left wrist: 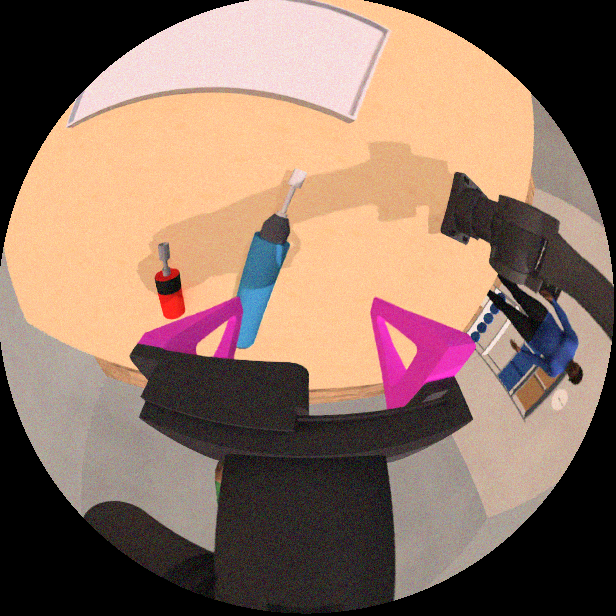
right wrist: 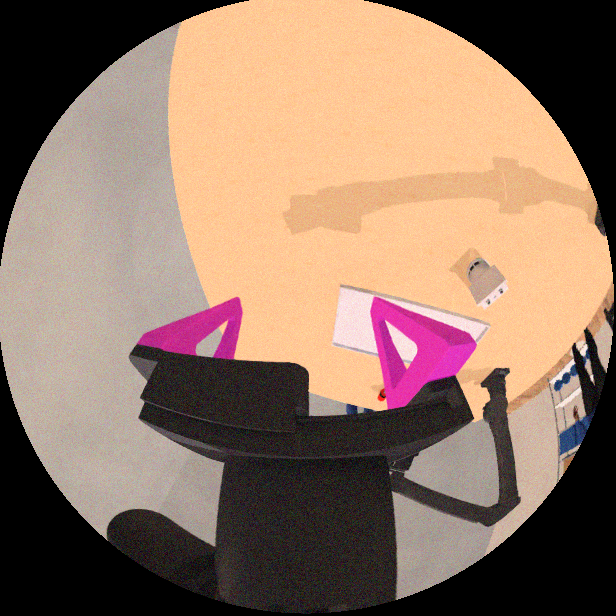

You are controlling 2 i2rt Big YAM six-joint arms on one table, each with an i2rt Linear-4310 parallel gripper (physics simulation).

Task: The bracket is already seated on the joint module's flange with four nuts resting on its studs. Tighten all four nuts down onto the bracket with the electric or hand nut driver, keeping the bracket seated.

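Note:
In the left wrist view, the blue electric nut driver (left wrist: 263, 270) lies on the table with its socket tip pointing away, its rear end just beyond my left finger. The red hand nut driver (left wrist: 168, 287) stands to its left. My left gripper (left wrist: 307, 333) is open and empty, hovering above the table's near edge. In the right wrist view, the joint module with its bracket (right wrist: 482, 278) sits small on the table at the right. My right gripper (right wrist: 307, 339) is open and empty, high above the table. The nuts are too small to make out.
A white mat (left wrist: 229, 54) lies at the far side of the table; it also shows in the right wrist view (right wrist: 367, 324). The left arm's base (left wrist: 505, 235) stands at the table's right edge. The other arm (right wrist: 494, 442) rises at the lower right.

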